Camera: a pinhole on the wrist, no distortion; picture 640 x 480 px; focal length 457.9 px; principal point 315.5 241.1 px. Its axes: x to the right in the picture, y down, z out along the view. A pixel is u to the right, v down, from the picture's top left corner.
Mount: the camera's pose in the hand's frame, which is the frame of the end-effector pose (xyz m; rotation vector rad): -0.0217 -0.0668 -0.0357 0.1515 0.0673 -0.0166
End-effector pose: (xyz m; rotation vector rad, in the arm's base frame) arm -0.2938 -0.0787 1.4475 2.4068 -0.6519 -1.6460
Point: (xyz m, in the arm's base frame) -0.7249 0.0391 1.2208
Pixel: 312.6 305.6
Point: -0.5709 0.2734 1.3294
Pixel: 156.6 55.2
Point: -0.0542 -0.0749 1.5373
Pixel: behind the camera
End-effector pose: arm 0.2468 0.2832 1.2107 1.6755 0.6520 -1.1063
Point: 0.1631 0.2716 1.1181
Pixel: 618.9 130.1
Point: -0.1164 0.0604 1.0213
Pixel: 342.0 59.9
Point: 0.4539 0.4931 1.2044
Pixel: behind the camera
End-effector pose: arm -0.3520 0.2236 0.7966 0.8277 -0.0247 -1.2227
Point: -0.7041 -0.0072 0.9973
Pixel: 286.1 185.6
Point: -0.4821 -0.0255 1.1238
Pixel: 330.8 441.7
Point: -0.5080 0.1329 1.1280
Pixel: 158.7 463.7
